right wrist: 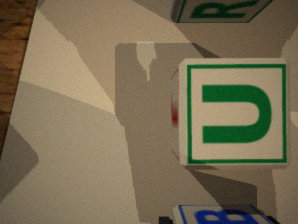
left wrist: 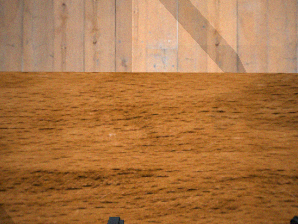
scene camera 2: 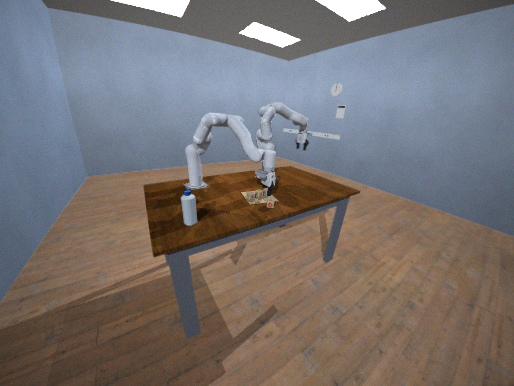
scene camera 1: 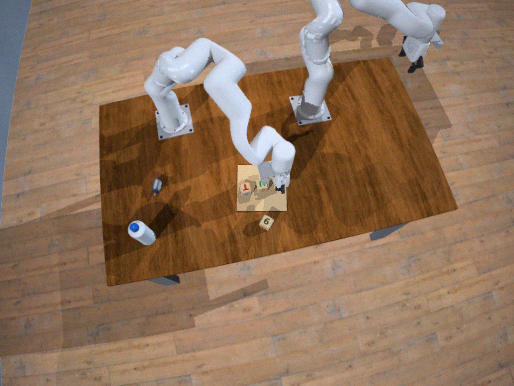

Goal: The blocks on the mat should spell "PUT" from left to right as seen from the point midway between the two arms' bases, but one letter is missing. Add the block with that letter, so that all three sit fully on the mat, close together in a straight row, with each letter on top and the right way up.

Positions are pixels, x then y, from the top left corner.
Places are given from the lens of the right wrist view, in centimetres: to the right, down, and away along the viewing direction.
pale mat [right wrist: 93, 104]: -3, 0, 15
U block [right wrist: 226, 113]: 3, 0, 11
The marked spots on the U block and the pale mat are 7 cm apart.
